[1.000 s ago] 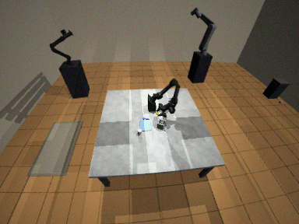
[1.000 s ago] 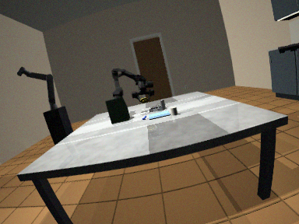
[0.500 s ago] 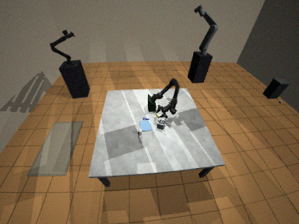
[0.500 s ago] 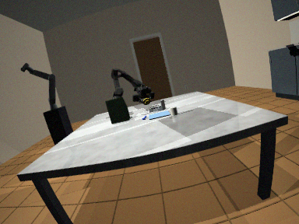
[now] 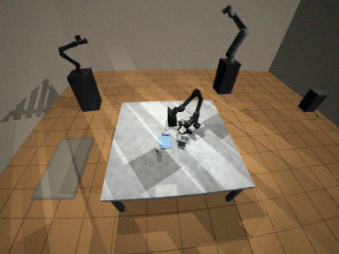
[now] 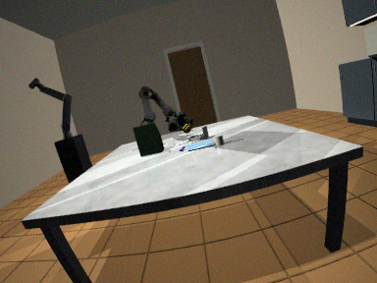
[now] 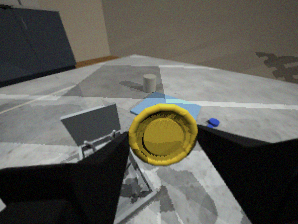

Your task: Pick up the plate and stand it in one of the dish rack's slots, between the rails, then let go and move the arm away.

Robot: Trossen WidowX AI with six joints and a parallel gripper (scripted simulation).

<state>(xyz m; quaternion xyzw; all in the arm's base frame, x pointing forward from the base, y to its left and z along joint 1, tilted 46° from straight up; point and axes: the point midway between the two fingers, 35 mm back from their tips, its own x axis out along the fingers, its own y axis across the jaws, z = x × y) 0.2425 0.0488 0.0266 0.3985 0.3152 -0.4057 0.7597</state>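
My gripper tip is now 60 mm short of the grey dish rack, 30 mm to the right of it and 70 mm above it. From my gripper tip the other things lie so: light blue mat: 30 mm ahead, 160 mm to the right, 90 mm below; then yellow plate: 10 mm to the left; then blue spoon: 70 mm behind, 140 mm to the right, 80 mm below.
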